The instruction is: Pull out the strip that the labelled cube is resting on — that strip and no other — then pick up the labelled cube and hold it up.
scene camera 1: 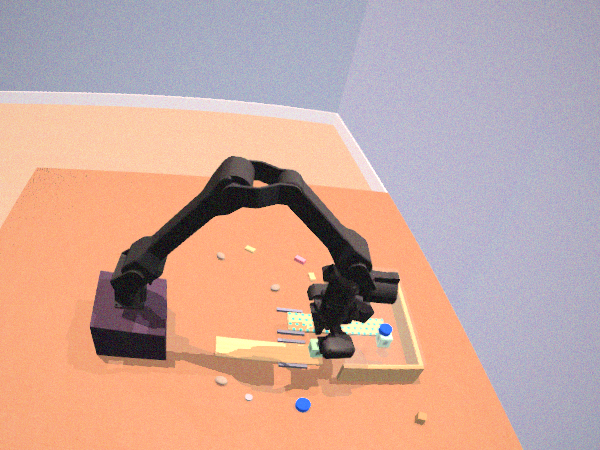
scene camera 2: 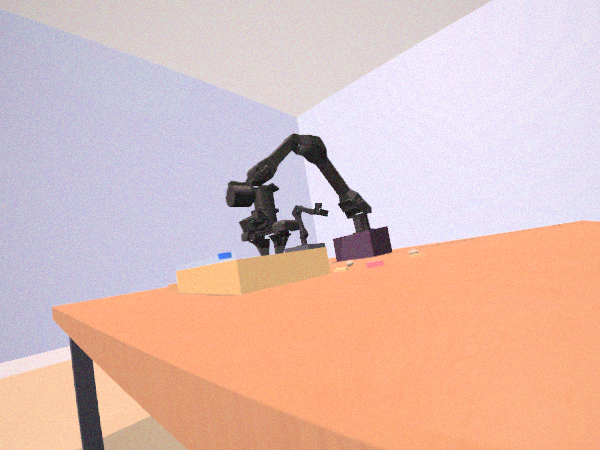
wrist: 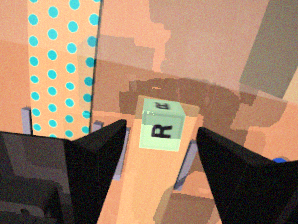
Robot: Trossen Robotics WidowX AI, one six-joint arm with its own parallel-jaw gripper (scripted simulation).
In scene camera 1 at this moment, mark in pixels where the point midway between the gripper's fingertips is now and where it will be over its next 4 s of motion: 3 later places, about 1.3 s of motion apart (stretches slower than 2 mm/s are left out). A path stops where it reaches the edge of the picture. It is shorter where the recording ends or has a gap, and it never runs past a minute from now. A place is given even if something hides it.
My gripper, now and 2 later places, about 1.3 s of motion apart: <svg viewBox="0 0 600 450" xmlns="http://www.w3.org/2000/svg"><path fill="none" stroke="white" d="M319 343L305 342L271 322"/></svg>
